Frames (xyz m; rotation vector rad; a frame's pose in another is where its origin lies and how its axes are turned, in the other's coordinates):
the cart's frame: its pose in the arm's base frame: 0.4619 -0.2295 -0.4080 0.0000 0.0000 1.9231
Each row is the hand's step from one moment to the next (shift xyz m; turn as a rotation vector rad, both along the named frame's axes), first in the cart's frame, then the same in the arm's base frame.
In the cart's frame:
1: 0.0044 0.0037 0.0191 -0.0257 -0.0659 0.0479
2: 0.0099 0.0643 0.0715 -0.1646 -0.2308 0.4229
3: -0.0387 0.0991 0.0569 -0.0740 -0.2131 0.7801
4: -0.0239 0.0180 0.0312 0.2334 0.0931 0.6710
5: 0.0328 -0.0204 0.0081 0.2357 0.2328 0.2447
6: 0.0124 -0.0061 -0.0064 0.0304 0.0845 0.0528
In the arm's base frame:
1: -0.0050 0.0029 0.0191 0.0707 -0.0014 0.0479
2: -0.0638 -0.0129 0.0715 0.2734 -0.0749 0.4229
3: -0.0797 -0.0705 0.0569 0.2255 0.0041 0.7801
4: -0.0086 -0.0286 0.0312 -0.1679 0.1869 0.6710
5: 0.0078 0.0378 0.0081 -0.2998 0.1409 0.2447
6: 0.0014 0.0137 -0.0064 -0.0898 -0.0006 0.0528

